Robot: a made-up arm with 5 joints. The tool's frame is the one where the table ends. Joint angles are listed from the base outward.
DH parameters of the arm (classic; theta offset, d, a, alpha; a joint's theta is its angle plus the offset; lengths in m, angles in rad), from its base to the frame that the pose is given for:
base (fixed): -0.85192 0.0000 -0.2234 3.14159
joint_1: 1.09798 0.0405 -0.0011 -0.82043
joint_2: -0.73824 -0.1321 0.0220 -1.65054
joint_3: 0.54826 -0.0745 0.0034 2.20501
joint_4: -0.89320 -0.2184 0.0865 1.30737
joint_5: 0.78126 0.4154 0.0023 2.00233
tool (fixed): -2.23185 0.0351 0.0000 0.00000
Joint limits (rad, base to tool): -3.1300..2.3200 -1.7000..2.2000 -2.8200..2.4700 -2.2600..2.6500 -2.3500..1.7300
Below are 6 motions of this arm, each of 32 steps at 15 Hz.
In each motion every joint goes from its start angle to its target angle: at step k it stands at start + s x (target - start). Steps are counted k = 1, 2, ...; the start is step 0. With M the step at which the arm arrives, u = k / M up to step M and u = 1 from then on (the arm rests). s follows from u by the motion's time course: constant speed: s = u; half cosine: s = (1 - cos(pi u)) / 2; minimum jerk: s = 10 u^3 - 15 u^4 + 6 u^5.
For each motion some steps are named. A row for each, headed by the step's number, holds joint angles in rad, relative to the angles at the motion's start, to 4 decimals.
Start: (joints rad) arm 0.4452 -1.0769 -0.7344 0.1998 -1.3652
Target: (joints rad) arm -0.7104 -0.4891 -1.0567 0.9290 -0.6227
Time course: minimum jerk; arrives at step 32
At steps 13, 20, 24, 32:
13: -0.3794 0.1930 -0.1058 0.2394 0.2438
20: -0.8376 0.4260 -0.2336 0.5285 0.5382
24: -1.0360 0.5270 -0.2889 0.6537 0.6656
32: -1.1556 0.5878 -0.3223 0.7292 0.7425

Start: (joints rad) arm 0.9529 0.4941 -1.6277 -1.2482 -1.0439
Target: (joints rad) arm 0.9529 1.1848 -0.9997 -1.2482 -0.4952
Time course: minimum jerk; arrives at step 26
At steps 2, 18, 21, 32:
2: 0.0000 0.0028 0.0025 0.0000 0.0022
18: 0.0000 0.5709 0.5191 0.0000 0.4536
21: 0.0000 0.6547 0.5952 0.0000 0.5201
32: 0.0000 0.6907 0.6280 0.0000 0.5487

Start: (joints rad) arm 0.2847 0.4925 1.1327 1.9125 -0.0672
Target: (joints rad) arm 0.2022 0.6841 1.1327 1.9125 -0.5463
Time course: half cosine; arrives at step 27
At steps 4, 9, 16, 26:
4: -0.0044 0.0102 0.0000 0.0000 -0.0255
9: -0.0206 0.0479 0.0000 0.0000 -0.1198
16: -0.0531 0.1233 0.0000 0.0000 -0.3083
26: -0.0822 0.1910 0.0000 0.0000 -0.4775

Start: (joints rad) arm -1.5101 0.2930 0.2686 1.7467 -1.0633
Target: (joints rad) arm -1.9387 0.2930 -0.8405 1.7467 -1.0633
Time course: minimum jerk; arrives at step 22
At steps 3, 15, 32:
3: -0.0088 0.0000 -0.0227 0.0000 0.0000
15: -0.3480 0.0000 -0.9006 0.0000 0.0000
32: -0.4286 0.0000 -1.1091 0.0000 0.0000

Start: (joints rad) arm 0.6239 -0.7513 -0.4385 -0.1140 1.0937
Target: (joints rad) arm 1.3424 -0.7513 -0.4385 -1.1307 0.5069
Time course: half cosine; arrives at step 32
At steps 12, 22, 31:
12: 0.2218 0.0000 0.0000 -0.3138 -0.1811
22: 0.5588 0.0000 0.0000 -0.7908 -0.4564
31: 0.7168 0.0000 0.0000 -1.0143 -0.5854

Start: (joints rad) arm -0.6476 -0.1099 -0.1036 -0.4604 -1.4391
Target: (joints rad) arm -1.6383 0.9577 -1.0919 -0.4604 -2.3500
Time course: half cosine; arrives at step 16
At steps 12, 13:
12: -0.8456 0.9113 -0.8436 0.0000 -0.7775
13: -0.9072 0.9776 -0.9050 0.0000 -0.8341

